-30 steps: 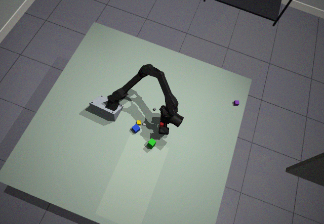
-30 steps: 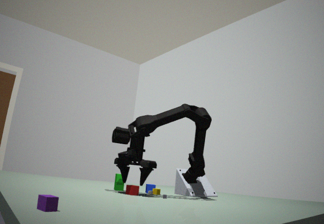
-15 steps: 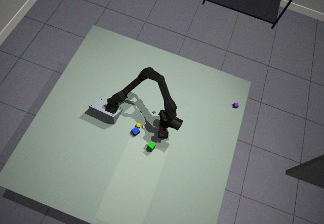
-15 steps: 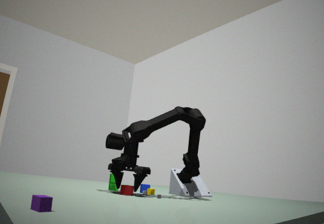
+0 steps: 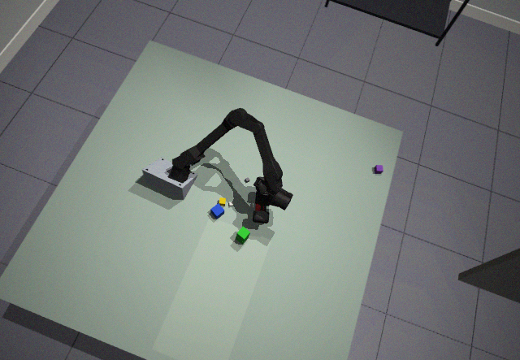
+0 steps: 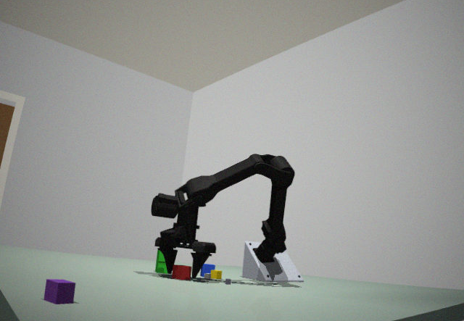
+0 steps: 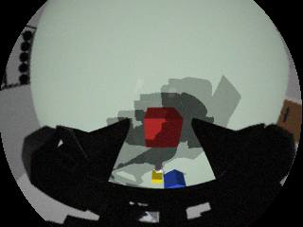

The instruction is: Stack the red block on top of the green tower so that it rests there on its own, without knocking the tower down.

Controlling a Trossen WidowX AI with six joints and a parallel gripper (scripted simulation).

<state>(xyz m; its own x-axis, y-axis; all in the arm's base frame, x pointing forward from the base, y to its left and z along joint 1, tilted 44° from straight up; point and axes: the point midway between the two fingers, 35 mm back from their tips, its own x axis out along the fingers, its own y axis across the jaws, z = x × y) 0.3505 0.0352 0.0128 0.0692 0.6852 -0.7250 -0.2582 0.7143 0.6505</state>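
Now: gripper tip 120 mm past the tiny white cube and 30 mm to the left of it. Also, from my gripper tip: yellow block (150 mm behind, 40 mm to the right); small grey cube (90 mm behind, 100 mm to the left); red block (10 mm above).
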